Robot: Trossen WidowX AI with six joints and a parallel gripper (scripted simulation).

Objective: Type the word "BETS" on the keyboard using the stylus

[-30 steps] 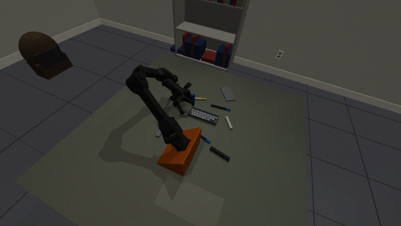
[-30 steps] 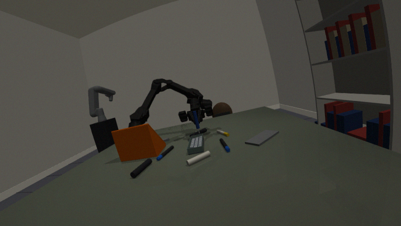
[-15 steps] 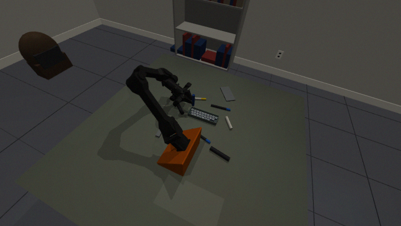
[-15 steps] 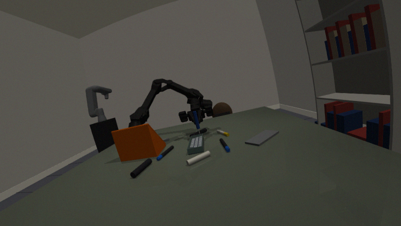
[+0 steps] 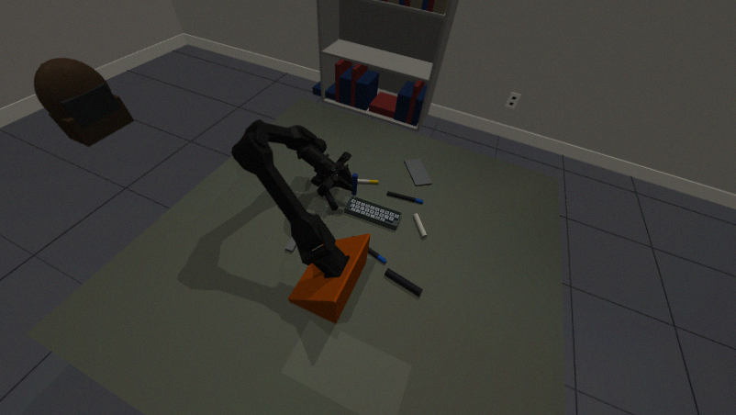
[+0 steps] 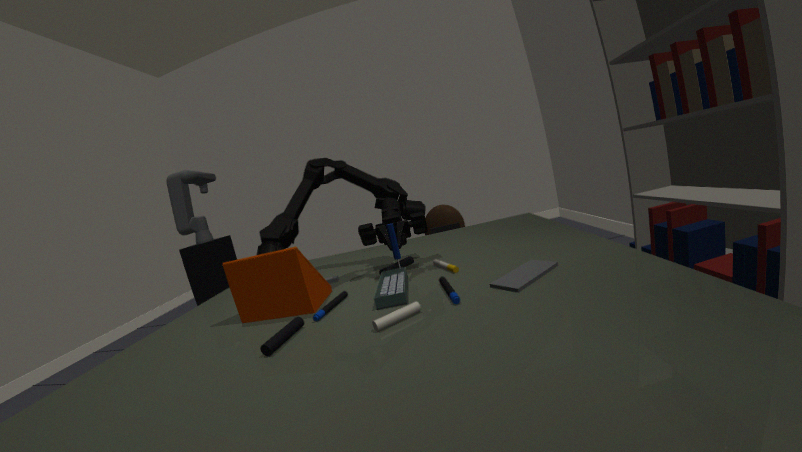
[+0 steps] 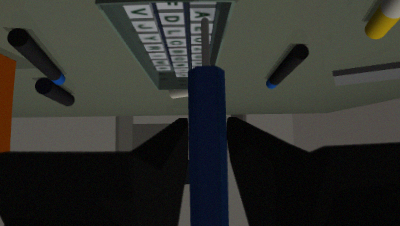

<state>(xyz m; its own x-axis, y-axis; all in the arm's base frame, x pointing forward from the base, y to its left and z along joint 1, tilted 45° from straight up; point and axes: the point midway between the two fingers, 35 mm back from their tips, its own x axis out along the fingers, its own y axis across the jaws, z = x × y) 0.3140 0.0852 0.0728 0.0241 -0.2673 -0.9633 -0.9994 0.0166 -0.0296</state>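
Right now the yellow-tipped marker is 120 mm ahead of my gripper tip and 80 mm below it. From my gripper tip the other things lie so: blue stylus 10 mm below; then white cylinder 250 mm to the right, 70 mm below; then grey slab 270 mm ahead, 180 mm to the right, 80 mm below.
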